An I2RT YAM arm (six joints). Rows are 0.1 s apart.
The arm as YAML. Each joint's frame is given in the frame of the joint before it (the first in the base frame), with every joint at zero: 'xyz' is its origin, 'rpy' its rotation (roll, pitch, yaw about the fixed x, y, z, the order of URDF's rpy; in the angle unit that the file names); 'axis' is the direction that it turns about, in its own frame. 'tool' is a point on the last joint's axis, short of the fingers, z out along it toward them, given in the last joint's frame.
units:
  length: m
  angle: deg
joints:
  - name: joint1
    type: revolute
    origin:
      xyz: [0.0, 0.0, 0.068]
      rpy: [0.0, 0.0, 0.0]
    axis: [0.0, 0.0, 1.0]
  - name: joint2
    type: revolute
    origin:
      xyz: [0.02, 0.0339, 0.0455]
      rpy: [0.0, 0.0, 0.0]
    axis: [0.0, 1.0, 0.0]
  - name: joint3
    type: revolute
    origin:
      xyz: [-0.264, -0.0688, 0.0]
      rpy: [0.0, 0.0, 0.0]
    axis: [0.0, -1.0, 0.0]
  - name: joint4
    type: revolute
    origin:
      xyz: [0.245, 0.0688, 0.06]
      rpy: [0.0, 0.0, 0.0]
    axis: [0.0, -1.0, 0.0]
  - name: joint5
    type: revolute
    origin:
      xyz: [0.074, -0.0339, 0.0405]
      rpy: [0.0, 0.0, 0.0]
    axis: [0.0, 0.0, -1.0]
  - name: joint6
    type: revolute
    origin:
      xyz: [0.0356, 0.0, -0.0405]
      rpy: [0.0, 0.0, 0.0]
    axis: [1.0, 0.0, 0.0]
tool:
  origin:
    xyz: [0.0, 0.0, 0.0]
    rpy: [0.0, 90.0, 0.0]
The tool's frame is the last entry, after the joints.
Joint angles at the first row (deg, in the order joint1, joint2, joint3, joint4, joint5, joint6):
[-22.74 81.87 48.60 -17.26 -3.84 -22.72]
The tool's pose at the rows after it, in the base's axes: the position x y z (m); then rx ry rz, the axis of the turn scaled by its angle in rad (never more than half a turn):
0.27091 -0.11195 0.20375 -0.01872 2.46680 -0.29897
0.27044 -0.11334 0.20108 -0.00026 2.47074 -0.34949
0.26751 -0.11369 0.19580 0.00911 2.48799 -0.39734
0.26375 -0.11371 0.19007 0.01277 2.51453 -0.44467
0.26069 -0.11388 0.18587 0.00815 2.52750 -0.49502
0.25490 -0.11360 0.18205 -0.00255 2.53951 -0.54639
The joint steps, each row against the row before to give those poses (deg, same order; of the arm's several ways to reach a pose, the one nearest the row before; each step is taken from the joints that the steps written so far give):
[0.00 0.78 -0.02 1.27 1.45 -0.02]
[0.00 0.18 -0.59 1.09 2.36 0.00]
[0.00 0.00 -1.16 0.70 2.34 -0.42]
[0.00 0.00 -1.14 0.16 2.38 -0.65]
[0.00 -0.13 -1.11 0.76 2.16 -0.97]
[-0.15 -0.79 -1.62 0.70 2.01 -1.33]

